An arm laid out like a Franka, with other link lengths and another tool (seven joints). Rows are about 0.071 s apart.
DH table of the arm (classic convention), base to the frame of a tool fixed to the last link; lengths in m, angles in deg. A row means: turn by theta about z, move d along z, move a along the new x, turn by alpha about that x. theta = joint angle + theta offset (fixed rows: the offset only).
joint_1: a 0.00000; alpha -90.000; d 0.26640; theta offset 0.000
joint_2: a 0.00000; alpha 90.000; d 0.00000; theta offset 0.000
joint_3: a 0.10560; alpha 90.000; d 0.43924; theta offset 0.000
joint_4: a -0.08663; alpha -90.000; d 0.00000; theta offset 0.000
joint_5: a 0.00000; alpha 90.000; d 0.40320; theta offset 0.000
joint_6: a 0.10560; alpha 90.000; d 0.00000; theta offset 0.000
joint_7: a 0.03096; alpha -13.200; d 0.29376; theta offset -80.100
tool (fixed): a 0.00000; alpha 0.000; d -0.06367; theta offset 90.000
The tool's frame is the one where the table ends.
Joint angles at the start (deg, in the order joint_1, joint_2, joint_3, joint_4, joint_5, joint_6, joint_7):
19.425, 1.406, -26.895, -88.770, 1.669, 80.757, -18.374
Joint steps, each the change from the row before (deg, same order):
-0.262, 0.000, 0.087, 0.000, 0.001, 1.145, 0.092
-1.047, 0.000, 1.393, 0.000, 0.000, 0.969, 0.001
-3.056, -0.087, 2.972, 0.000, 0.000, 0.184, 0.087
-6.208, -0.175, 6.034, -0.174, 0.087, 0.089, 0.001
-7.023, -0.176, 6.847, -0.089, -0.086, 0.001, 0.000
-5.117, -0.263, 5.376, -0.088, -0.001, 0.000, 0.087
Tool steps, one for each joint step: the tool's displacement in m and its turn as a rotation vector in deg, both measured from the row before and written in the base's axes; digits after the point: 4 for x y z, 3 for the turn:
0.0047, -0.0024, 0.0010, -0.161, -1.131, -0.287
0.0043, 0.0028, 0.0008, -0.094, -0.950, 0.327
0.0004, -0.0014, 0.0008, 0.059, -0.243, -0.175
-0.0009, -0.0022, 0.0001, 0.260, -0.071, -0.180
-0.0012, -0.0028, 0.0008, 0.068, -0.065, -0.178
-0.0013, 0.0023, 0.0019, 0.076, -0.173, 0.172

